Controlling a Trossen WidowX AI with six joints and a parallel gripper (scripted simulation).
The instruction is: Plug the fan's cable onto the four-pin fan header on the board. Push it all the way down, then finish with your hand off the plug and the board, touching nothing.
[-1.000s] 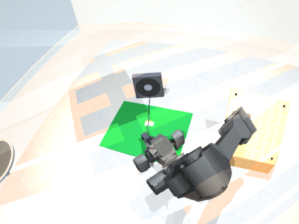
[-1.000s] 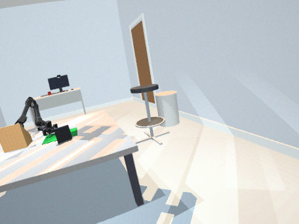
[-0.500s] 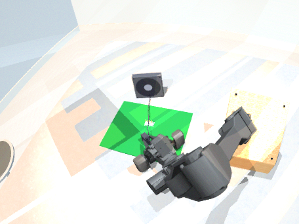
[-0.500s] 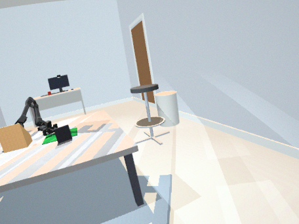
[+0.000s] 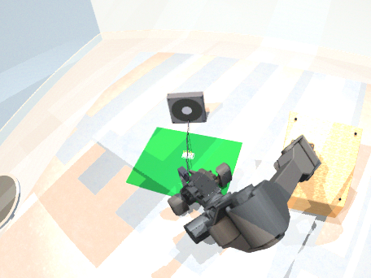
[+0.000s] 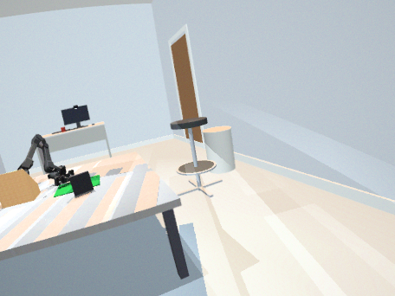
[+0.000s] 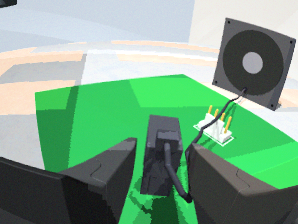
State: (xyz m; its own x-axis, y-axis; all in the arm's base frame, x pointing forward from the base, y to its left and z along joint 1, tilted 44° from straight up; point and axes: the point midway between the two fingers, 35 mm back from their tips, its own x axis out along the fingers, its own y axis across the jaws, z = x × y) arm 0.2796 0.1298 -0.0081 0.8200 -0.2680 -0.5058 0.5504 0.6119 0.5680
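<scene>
Right now the dark fan plug is 1 cm below my gripper tip and 1 cm ahead of it. The rest, counted from my gripper tip: fan 23 cm to the right, 8 cm ahead, 2 cm above; green board 6 cm to the right, 5 cm below, 3 cm ahead.
</scene>
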